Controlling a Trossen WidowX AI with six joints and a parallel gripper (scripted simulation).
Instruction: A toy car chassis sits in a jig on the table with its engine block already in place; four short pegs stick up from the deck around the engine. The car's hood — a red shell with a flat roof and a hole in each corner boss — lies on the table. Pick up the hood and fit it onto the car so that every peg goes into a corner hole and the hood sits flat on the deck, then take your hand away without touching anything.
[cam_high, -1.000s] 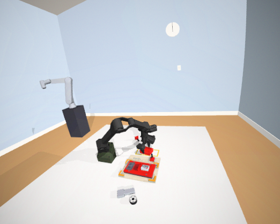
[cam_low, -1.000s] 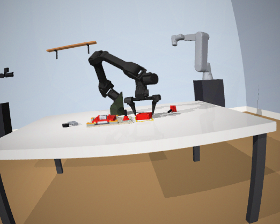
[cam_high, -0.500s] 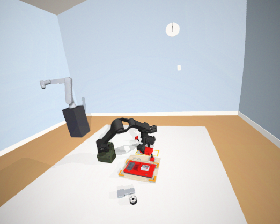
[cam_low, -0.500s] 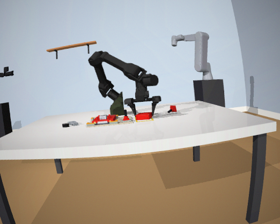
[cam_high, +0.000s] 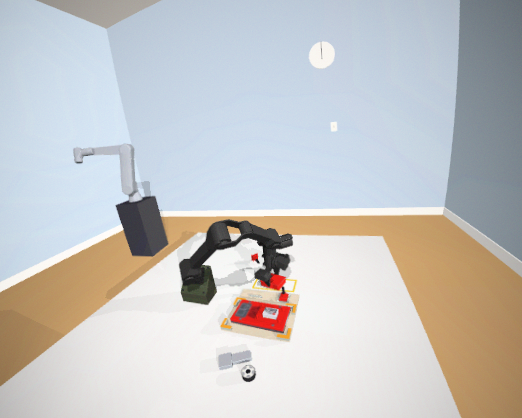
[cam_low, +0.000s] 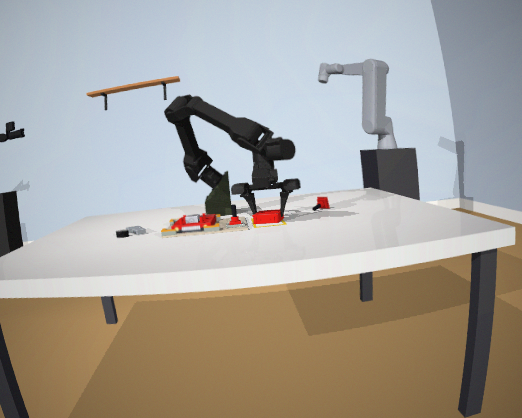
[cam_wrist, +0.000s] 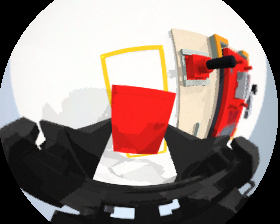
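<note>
The grey engine block lies 210 mm to the right of my gripper tip, 30 mm ahead of it and 10 mm above it. From my gripper tip the other things lie so: red hood: 10 mm above; then small wheel: 430 mm to the right, 10 mm behind.
</note>
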